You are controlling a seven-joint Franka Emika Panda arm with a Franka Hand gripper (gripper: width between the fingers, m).
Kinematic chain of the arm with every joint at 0, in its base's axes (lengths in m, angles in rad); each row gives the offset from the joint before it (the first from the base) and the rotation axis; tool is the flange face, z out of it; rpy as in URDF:
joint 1: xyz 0 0 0.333 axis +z
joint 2: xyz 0 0 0 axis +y
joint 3: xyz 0 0 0.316 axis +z
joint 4: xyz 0.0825 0 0 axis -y
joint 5: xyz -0.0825 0 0.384 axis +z
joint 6: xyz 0 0 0 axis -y
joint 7: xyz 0.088 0 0 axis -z
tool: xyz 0 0 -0.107 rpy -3.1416 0 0
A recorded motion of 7 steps. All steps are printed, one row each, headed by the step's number.
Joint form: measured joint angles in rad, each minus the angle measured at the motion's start. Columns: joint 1, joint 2, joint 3, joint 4, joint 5, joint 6, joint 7.
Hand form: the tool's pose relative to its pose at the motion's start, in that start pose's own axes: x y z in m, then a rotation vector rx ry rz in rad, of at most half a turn. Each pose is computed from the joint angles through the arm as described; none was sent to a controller.
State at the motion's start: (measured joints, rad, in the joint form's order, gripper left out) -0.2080 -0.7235 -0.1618 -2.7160 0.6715 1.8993 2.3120
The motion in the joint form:
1: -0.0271 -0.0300 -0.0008 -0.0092 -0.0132 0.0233 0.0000
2: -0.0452 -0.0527 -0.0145 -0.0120 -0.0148 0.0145 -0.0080
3: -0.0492 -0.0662 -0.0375 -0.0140 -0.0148 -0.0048 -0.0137
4: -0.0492 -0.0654 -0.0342 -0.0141 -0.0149 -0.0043 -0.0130
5: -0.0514 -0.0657 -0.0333 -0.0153 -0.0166 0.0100 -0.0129
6: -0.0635 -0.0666 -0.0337 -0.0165 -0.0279 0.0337 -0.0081
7: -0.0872 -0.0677 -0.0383 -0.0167 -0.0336 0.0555 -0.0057
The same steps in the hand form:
1: 0.0044 -0.0025 -0.0119 0.0402 -0.0366 0.0018
2: 0.0093 -0.0035 -0.0221 0.0429 -0.0630 0.0013
3: 0.0142 -0.0045 -0.0282 0.0256 -0.0770 0.0036
4: 0.0138 -0.0041 -0.0273 0.0268 -0.0742 0.0030
5: 0.0135 -0.0056 -0.0286 0.0393 -0.0825 0.0045
6: 0.0145 -0.0103 -0.0332 0.0682 -0.0971 0.0155
7: 0.0173 -0.0174 -0.0416 0.0959 -0.1245 0.0362

